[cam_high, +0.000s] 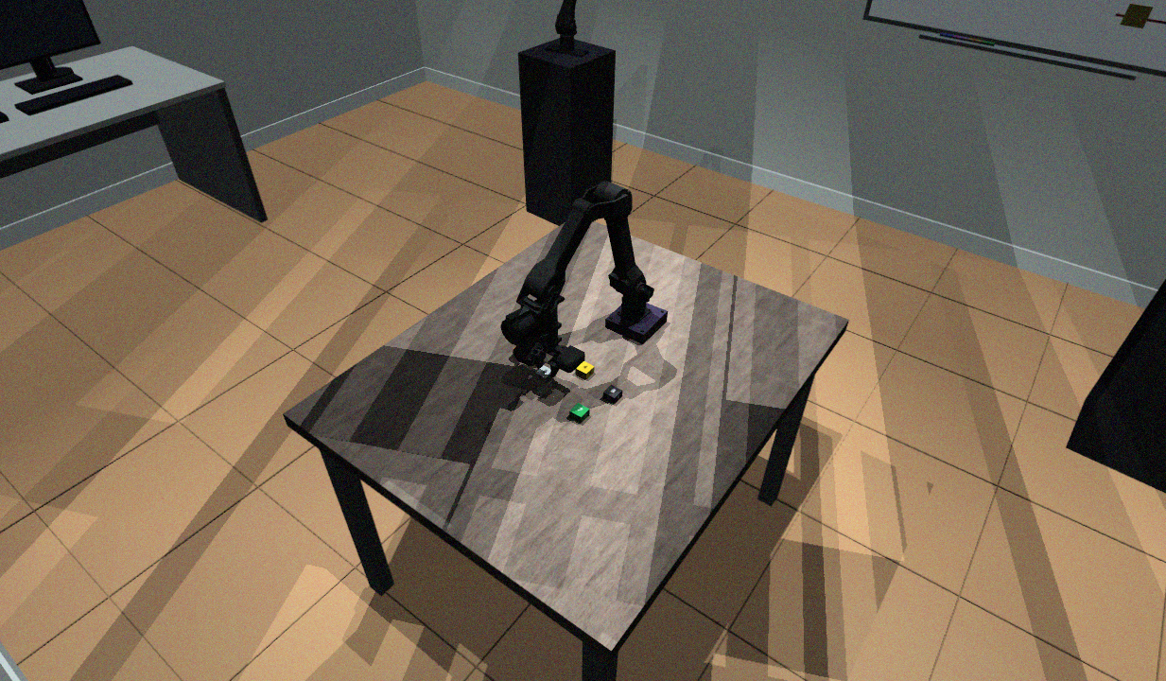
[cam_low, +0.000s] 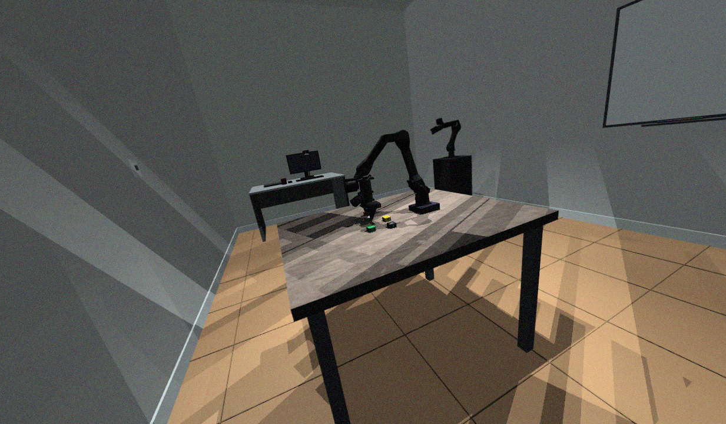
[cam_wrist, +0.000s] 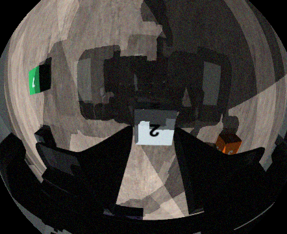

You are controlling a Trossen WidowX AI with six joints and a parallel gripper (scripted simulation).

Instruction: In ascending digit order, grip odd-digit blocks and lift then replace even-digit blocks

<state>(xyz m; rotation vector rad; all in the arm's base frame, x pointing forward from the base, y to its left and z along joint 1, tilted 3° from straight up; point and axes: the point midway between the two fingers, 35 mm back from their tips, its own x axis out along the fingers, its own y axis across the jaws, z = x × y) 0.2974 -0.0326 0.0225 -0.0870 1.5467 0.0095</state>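
The orange block lies 2 cm behind my gripper tip and 10 cm to the right of it. The rest, counted from my gripper tip: white block (1 cm ahead); green block (5 cm ahead, 14 cm to the left); yellow block (7 cm behind, 6 cm to the left).
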